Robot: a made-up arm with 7 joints.
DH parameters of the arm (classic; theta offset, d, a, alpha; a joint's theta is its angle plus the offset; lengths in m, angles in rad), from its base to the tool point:
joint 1: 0 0.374 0 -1.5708
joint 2: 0 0 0 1.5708
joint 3: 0 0.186 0.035 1.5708
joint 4: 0 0 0.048 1.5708
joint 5: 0 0.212 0 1.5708
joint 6: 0 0 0.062 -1.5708
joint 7: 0 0.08 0 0
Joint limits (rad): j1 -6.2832..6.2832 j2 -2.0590..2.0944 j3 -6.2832..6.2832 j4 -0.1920..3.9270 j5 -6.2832..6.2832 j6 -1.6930..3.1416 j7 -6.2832..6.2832
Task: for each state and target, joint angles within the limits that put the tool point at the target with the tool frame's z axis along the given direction. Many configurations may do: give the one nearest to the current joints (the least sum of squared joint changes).
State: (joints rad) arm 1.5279 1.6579 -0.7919 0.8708 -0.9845 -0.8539 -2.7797
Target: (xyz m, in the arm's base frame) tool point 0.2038 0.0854 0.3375 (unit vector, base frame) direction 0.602 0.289 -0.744
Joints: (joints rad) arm 1.5137 1.1929 -1.6161 0.4590 -1.0302 -1.3494 -2.7797
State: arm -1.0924 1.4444 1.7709 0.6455 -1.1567 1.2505 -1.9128
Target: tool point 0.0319 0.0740 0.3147 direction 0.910 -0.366 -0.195
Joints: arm -0.3831 0.5891 2.2603 0.0766 -0.9084 2.0116 -1.9128
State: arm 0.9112 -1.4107 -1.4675 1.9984 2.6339 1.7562 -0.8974
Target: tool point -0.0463 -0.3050 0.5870 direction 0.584 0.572 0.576
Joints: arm 0.3973 -0.7836 -1.8215 1.7336 1.5217 2.1416 -0.8974
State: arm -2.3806 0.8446 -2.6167 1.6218 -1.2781 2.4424 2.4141
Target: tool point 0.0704 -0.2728 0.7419 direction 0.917 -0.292 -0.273
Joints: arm -1.6874 0.9149 -3.2471 2.4974 -1.7422 1.7245 2.4141
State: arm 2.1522 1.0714 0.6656 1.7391 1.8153 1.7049 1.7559
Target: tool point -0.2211 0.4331 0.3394 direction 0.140 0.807 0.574
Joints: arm 1.6283 1.4993 1.1148 2.1808 2.7457 1.4139 1.7559
